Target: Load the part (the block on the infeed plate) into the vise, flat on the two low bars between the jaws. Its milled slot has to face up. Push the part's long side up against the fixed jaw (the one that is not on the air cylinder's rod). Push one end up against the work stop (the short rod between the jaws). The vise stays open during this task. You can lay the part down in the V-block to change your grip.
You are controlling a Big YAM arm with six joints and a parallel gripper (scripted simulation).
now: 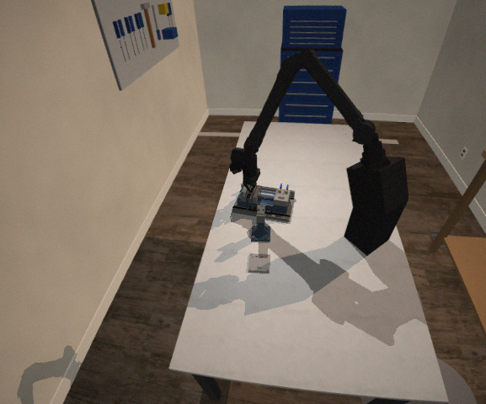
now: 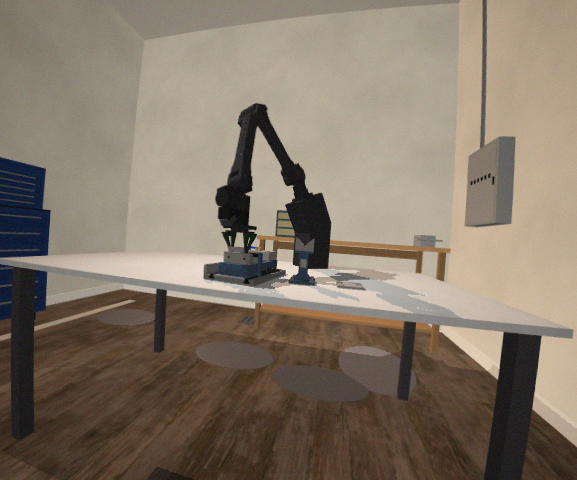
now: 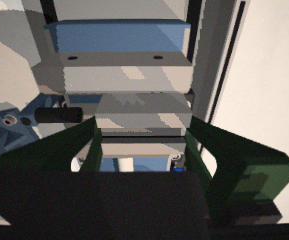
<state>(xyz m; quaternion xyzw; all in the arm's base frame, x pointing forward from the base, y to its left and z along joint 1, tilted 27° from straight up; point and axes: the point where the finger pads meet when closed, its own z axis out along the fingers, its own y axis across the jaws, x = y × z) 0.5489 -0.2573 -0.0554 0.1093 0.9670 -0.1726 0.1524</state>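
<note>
My gripper is now right at the part. Round my hand: moving jaw: 3 cm to the left, 2 cm below, 2 cm behind; fixed jaw: 4 cm ahead, 2 cm below, 1 cm to the left; work stop rod: 6 cm to the left, 2 cm ahead, 1 cm below.
</note>
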